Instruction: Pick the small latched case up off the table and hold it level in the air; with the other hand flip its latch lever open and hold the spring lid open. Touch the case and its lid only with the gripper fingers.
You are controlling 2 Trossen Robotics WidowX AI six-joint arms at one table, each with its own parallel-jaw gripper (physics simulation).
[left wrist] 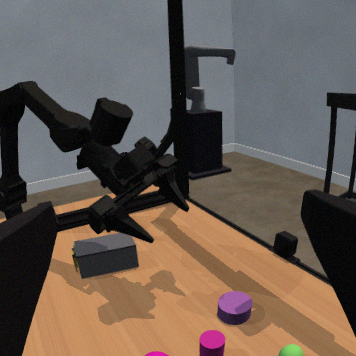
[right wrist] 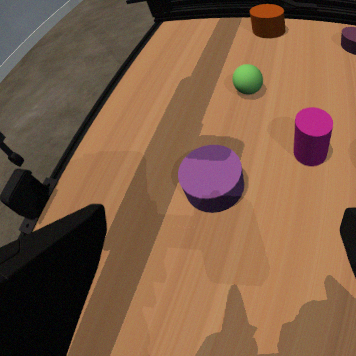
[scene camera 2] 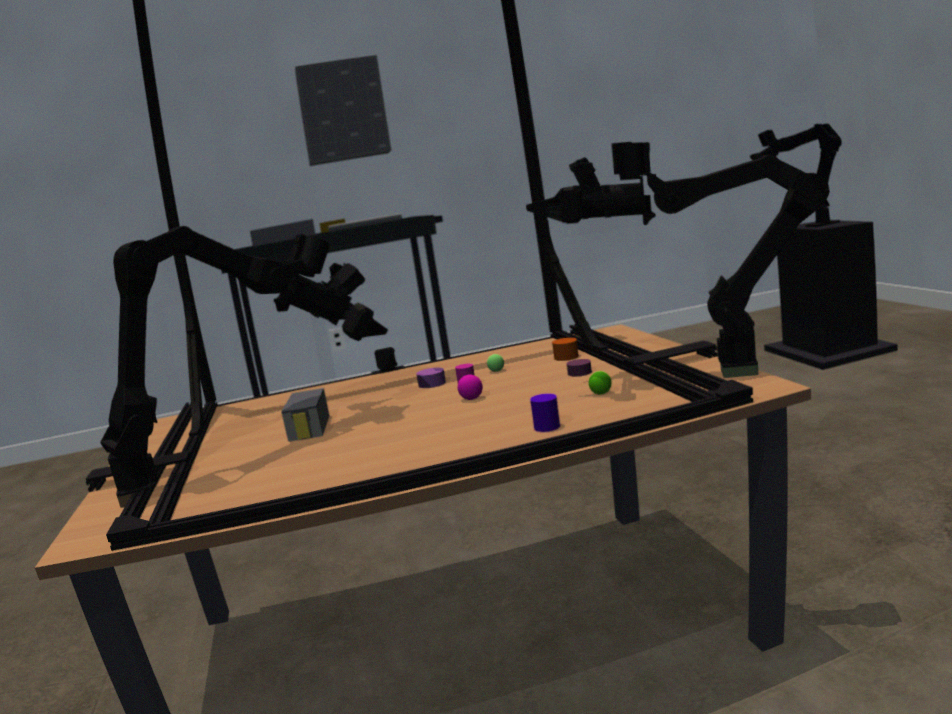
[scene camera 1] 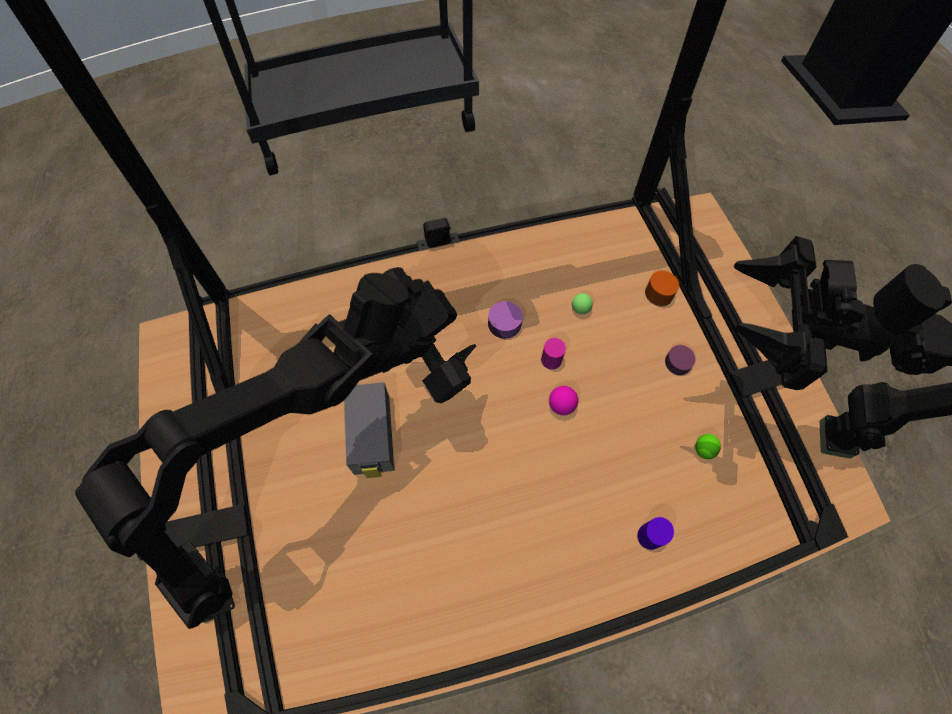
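Seen in the pictures: left gripper, fingertip midpoint: [left wrist: 179, 211] [scene camera 2: 530, 206] [scene camera 1: 736, 294]; right gripper, fingertip midpoint: [left wrist: 171, 224] [right wrist: 230, 219] [scene camera 2: 377, 324] [scene camera 1: 458, 321]; left arm's base, origin of the base link: [scene camera 2: 738, 361] [scene camera 1: 841, 435]; right arm's base, origin of the base link: [scene camera 2: 136, 486] [scene camera 1: 210, 595].
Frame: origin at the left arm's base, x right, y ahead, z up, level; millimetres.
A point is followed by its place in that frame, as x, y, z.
The small grey case [scene camera 1: 369, 426] {-157, 791, 39} [scene camera 2: 306, 415] {-215, 763, 26} [left wrist: 107, 256] {-140, 769, 23} lies flat on the table at the left of both scene views, its lid shut. Its yellow latch lever [scene camera 1: 371, 471] {-221, 773, 23} [scene camera 2: 301, 425] {-221, 774, 10} is on the end facing the front edge. My right gripper [scene camera 2: 382, 330] {-4, 685, 138} [left wrist: 171, 224] {-4, 685, 138} [right wrist: 230, 219] {-4, 685, 138} is open and empty, tilted down above the table, to the right of the case in scene camera 1 and apart from it. One of its fingers is hidden there. My left gripper [scene camera 1: 738, 295] {0, 350, 325} [scene camera 2: 530, 207] {0, 350, 325} is open and empty, high above the table's right side, far from the case.
A purple disc [scene camera 1: 505, 318] {92, 627, 9} [right wrist: 211, 172] {93, 629, 9}, magenta cylinder [scene camera 1: 553, 353] {33, 536, 27} [right wrist: 312, 137] {36, 551, 25} and magenta ball [scene camera 1: 563, 400] {-46, 508, 27} lie mid-table. Green balls, an orange cylinder [scene camera 1: 662, 287] {214, 358, 19}, a plum disc [scene camera 1: 680, 359] {82, 314, 3} and a blue cylinder [scene camera 1: 657, 532] {-227, 337, 31} lie further right. Black frame rails and posts edge the table.
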